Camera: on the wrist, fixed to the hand. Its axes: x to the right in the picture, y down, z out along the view.
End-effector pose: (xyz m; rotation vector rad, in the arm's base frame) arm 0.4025 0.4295 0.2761 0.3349 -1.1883 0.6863
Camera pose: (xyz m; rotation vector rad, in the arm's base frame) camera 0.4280 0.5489 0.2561 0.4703 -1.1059 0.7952
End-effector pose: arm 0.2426 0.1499 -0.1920 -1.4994 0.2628 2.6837
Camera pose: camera 0.2998 0.0580 -0.2519 -1.4839 0.4855 2.5659
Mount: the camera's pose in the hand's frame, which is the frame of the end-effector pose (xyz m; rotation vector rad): 0.0239 0.0757 -0.0949 0.1748 0.0264 0.0008
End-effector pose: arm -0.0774 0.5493 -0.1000 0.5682 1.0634 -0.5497
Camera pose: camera -0.0792 0.6646 -0.1449 0.7307 1.0460 -0.6399
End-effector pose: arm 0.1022 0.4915 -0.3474 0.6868 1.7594 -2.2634
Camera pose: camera 0.1361 0.5641 -0.4417 0.7521 1.5846 -2.4392
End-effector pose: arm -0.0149 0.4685 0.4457 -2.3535 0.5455 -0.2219
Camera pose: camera -0.0467 0.3505 0.4652 -2.1836 0.5183 -0.2889
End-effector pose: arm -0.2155 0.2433 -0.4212 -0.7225 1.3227 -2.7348
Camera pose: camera -0.2896 0.2597 -0.5189 -0.6742 1.0695 -2.8226
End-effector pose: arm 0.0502 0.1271 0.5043 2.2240 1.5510 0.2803
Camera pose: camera 0.0859 0.1477 0.6210 2.3616 1.6452 0.1810
